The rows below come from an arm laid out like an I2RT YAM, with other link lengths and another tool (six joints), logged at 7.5 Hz.
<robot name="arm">
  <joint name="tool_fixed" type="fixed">
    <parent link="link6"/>
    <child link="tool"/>
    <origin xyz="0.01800 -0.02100 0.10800" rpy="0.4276 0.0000 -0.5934"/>
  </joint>
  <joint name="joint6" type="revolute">
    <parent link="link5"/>
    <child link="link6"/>
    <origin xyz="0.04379 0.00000 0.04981" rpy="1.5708 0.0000 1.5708"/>
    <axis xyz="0 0 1"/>
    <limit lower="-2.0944" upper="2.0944"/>
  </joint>
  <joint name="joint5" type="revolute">
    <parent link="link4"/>
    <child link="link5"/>
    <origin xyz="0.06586 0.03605 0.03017" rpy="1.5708 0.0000 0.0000"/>
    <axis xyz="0 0 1"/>
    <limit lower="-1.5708" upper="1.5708"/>
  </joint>
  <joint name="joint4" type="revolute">
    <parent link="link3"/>
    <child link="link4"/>
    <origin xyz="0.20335 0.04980 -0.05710"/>
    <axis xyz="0 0 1"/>
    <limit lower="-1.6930" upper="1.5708"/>
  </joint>
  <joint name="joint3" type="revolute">
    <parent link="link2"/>
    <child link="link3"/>
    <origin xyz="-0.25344 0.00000 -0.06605" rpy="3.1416 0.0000 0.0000"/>
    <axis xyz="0 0 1"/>
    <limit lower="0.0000" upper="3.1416"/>
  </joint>
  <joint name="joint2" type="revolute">
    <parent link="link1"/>
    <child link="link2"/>
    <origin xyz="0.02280 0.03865 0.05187" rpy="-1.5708 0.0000 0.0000"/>
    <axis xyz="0 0 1"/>
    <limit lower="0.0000" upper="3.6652"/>
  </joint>
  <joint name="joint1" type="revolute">
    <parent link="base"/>
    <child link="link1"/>
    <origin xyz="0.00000 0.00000 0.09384"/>
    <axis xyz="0 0 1"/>
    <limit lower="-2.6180" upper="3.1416"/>
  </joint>
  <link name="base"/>
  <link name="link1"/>
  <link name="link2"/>
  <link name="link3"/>
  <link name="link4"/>
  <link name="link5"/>
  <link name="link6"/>
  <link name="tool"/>
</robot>
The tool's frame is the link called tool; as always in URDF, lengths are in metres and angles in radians.
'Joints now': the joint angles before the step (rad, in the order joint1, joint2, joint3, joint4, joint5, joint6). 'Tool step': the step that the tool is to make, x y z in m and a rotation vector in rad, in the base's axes. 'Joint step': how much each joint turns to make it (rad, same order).
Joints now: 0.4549, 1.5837, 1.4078, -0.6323, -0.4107, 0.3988
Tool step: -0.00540, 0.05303, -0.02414, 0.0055, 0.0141, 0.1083
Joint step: 0.1251, 0.1041, 0.0000, 0.1033, 0.0031, 0.0221
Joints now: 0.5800, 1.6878, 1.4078, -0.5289, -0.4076, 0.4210
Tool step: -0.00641, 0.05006, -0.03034, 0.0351, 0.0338, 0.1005
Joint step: 0.0912, 0.1251, 0.0000, 0.1305, -0.0413, 0.0293
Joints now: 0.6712, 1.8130, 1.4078, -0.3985, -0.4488, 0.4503
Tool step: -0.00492, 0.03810, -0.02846, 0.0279, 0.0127, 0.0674
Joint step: 0.0649, 0.1125, 0.0000, 0.1302, -0.0228, 0.0210
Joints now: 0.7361, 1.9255, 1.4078, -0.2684, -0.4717, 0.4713
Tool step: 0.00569, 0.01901, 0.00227, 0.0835, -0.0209, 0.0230
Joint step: 0.0091, 0.0397, 0.0000, 0.1252, -0.0424, 0.0290
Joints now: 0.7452, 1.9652, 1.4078, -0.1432, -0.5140, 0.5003
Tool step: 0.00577, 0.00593, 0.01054, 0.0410, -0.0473, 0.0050
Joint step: 0.0000, 0.0003, 0.0034, 0.0569, -0.0027, -0.0053
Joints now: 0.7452, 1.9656, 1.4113, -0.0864, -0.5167, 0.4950
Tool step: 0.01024, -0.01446, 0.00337, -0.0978, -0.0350, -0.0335
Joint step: -0.0153, -0.0042, 0.0724, -0.1495, 0.0744, -0.0713
